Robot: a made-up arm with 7 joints. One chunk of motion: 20 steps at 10 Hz.
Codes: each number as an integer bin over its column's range. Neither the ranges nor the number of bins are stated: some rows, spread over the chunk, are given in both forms.
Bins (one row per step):
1: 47 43 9 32 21 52 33
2: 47 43 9 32 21 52 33
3: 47 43 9 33 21 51 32
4: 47 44 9 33 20 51 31
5: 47 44 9 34 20 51 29
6: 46 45 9 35 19 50 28
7: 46 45 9 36 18 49 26
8: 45 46 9 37 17 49 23
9: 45 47 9 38 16 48 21
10: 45 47 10 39 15 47 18
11: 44 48 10 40 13 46 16
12: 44 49 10 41 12 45 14
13: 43 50 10 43 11 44 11
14: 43 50 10 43 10 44 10
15: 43 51 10 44 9 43 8
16: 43 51 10 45 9 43 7
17: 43 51 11 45 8 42 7
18: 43 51 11 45 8 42 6
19: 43 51 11 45 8 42 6
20: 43 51 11 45 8 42 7
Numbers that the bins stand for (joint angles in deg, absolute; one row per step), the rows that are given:
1: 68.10 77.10 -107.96 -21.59 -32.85 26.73 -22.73
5: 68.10 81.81 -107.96 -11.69 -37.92 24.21 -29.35
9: 59.42 95.94 -107.96 8.10 -58.18 16.65 -42.59
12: 55.08 105.36 -104.04 22.94 -78.44 9.09 -54.18
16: 50.74 114.79 -104.04 42.73 -93.64 4.05 -65.76
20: 50.74 114.79 -100.12 42.73 -98.70 1.53 -65.76
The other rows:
2: 68.10 77.10 -107.96 -21.59 -32.85 26.73 -22.73
3: 68.10 77.10 -107.96 -16.64 -32.85 24.21 -24.38
4: 68.10 81.81 -107.96 -16.64 -37.92 24.21 -26.04
6: 63.76 86.52 -107.96 -6.74 -42.98 21.69 -31.00
7: 63.76 86.52 -107.96 -1.80 -48.05 19.17 -34.31
8: 59.42 91.23 -107.96 3.15 -53.11 19.17 -39.28
10: 59.42 95.94 -104.04 13.05 -63.24 14.13 -47.56
11: 55.08 100.65 -104.04 17.99 -73.38 11.61 -50.87
13: 50.74 110.08 -104.04 32.84 -83.51 6.57 -59.14
14: 50.74 110.08 -104.04 32.84 -88.57 6.57 -60.80
15: 50.74 114.79 -104.04 37.79 -93.64 4.05 -64.11
17: 50.74 114.79 -100.12 42.73 -98.70 1.53 -65.76
18: 50.74 114.79 -100.12 42.73 -98.70 1.53 -67.42
19: 50.74 114.79 -100.12 42.73 -98.70 1.53 -67.42

